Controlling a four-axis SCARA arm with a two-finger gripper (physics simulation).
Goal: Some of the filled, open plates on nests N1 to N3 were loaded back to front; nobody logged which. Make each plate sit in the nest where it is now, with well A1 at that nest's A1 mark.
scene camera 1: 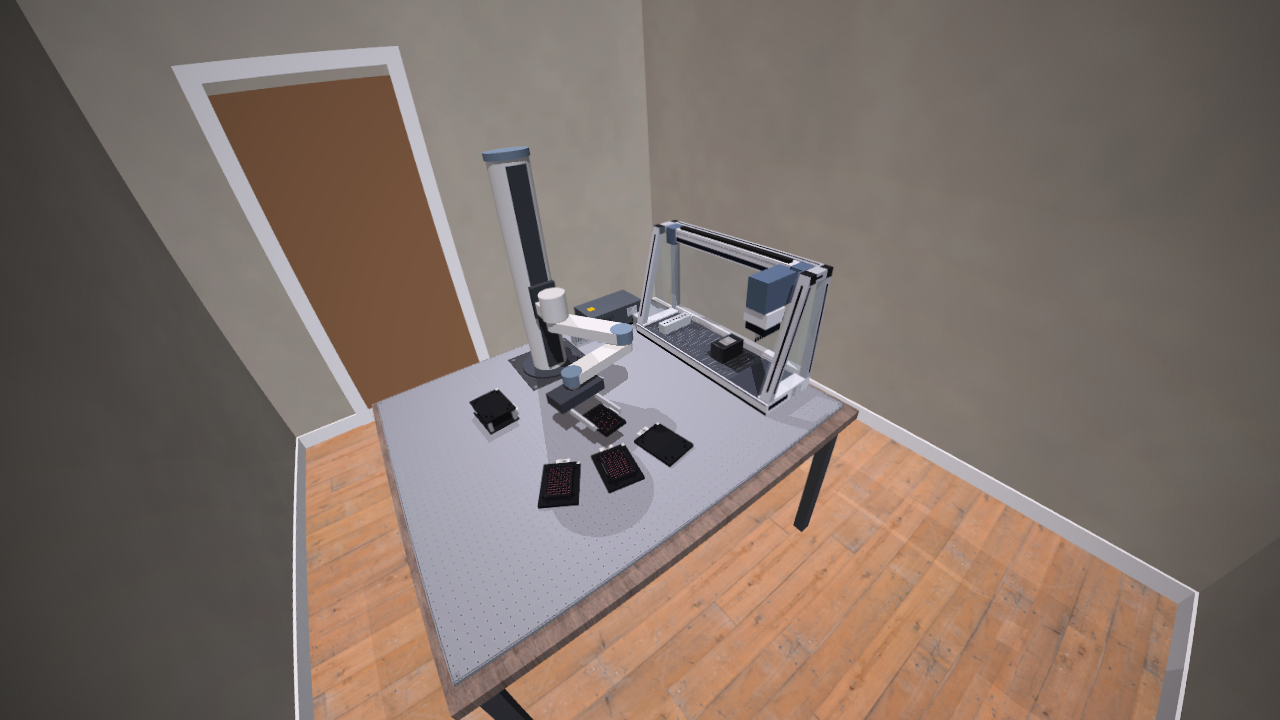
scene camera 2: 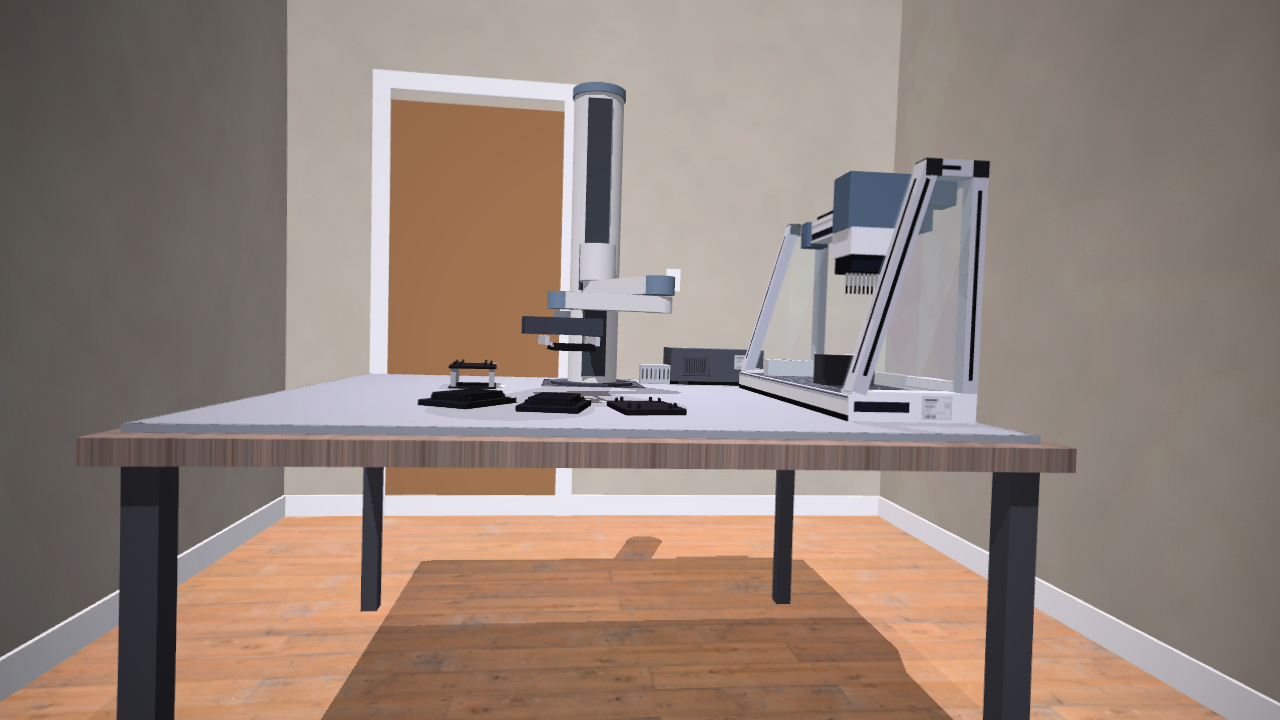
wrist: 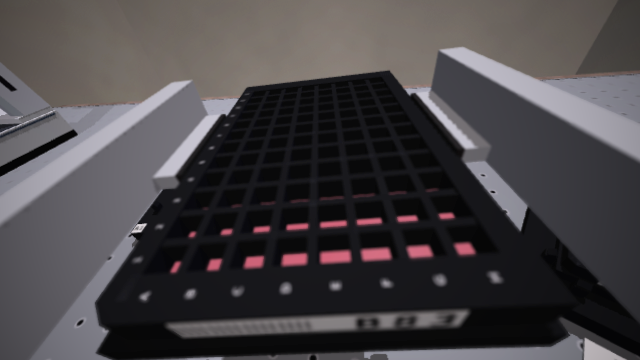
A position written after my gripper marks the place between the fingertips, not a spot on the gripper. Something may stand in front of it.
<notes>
In view: my gripper (scene camera 2: 572,340) and a nest (scene camera 1: 659,442).
My gripper also shows in scene camera 1 (scene camera 1: 607,419).
</notes>
